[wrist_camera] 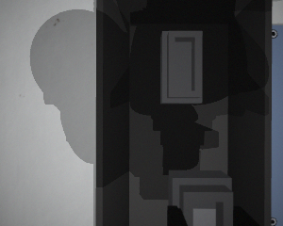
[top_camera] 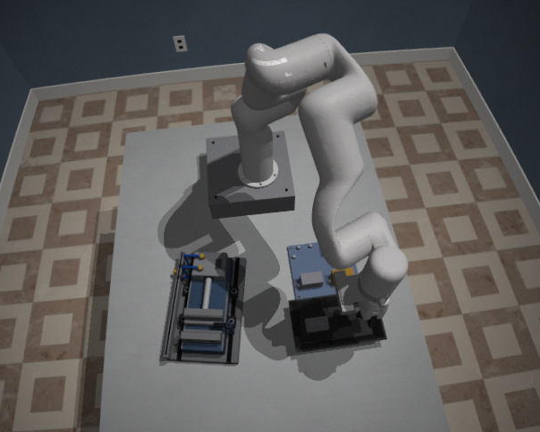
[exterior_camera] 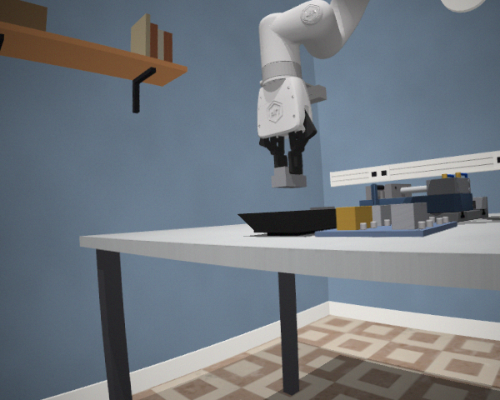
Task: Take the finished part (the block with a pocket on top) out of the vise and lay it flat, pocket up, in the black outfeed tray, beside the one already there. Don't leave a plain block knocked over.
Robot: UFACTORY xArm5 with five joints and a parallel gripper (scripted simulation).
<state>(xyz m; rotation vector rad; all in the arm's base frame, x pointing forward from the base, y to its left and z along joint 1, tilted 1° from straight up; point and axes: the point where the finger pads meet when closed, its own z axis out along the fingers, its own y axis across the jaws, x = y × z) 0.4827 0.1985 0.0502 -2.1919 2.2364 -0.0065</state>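
Now: hand 12 cm past the yellow block, 10 cm above it and 1 cm to the left of it. Round my hand: blue vise 39 cm to the right, 10 cm behind, 9 cm below; plain grey block 13 cm behind, 10 cm to the right, 10 cm below; blue fixture plate 17 cm behind, 12 cm below, 5 cm to the right.
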